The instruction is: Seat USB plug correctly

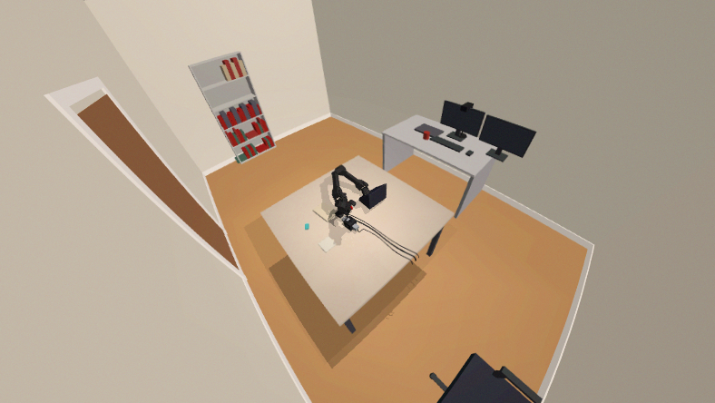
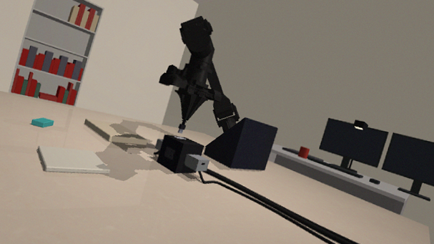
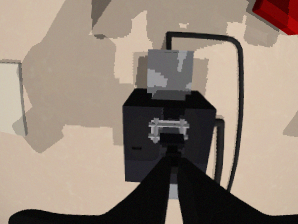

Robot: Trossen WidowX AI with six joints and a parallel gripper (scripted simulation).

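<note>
The USB plug is 20 mm below my gripper tip. Also, from my gripper tip: tan pad: 40 mm ahead, 270 mm to the right, 120 mm below; teal block: 260 mm ahead, 260 mm to the right, 120 mm below.
</note>
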